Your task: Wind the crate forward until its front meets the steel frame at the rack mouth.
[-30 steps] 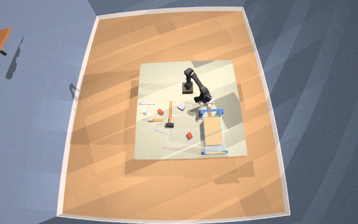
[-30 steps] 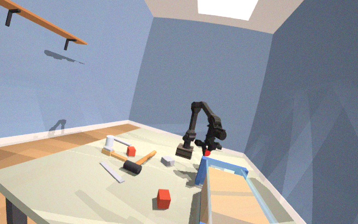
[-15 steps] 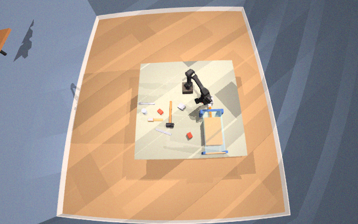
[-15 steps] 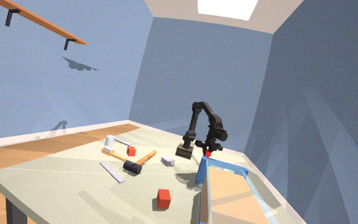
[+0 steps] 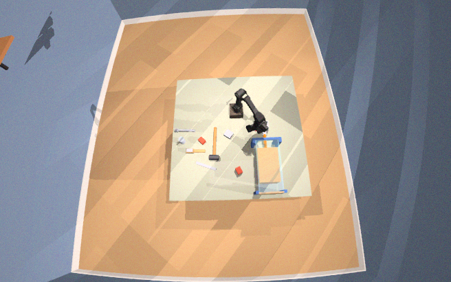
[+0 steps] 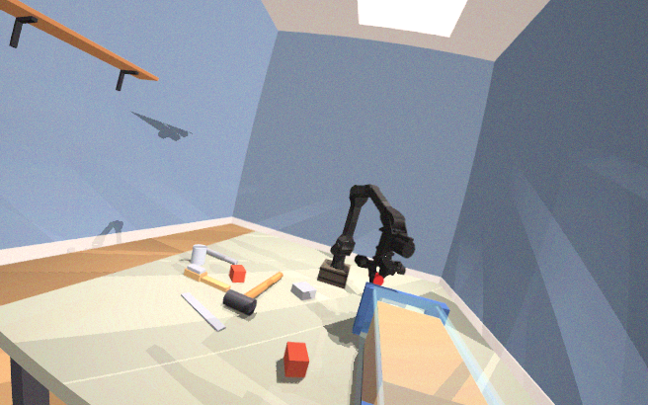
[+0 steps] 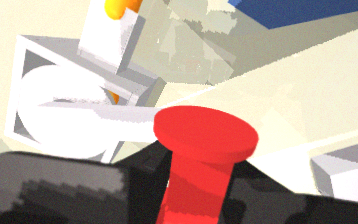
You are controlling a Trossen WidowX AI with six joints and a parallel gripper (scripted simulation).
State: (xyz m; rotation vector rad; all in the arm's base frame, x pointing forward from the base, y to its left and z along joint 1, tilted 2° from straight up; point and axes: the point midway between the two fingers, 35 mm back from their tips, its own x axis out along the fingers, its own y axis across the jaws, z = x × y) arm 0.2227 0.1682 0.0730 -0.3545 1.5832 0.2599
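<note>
The crank arm lies 2 cm behind my gripper tip, 3 cm to the left of it and 1 cm below it. From my gripper tip the other things lie so: blue steel frame 11 cm ahead, 9 cm to the left, 1 cm below; white hand winch 6 cm behind, 8 cm to the left, 8 cm below; red knob 2 cm above.
</note>
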